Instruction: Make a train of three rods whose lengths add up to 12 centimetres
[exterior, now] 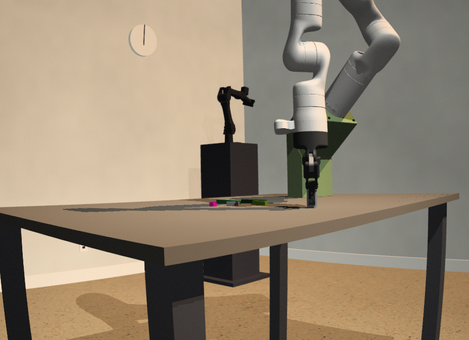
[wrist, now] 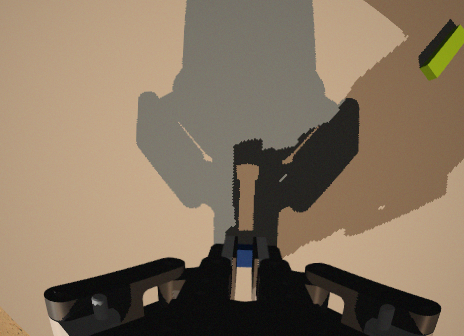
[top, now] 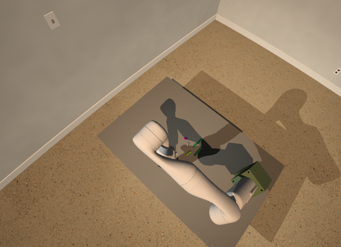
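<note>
My gripper is now 1 cm above the blue rod. The rest, counted from my hand: magenta rod 5 cm ahead, 25 cm to the right, 1 cm below; lime rod 4 cm behind, 18 cm to the right, 1 cm below; grey rod 1 cm ahead, 22 cm to the right, 1 cm below.
</note>
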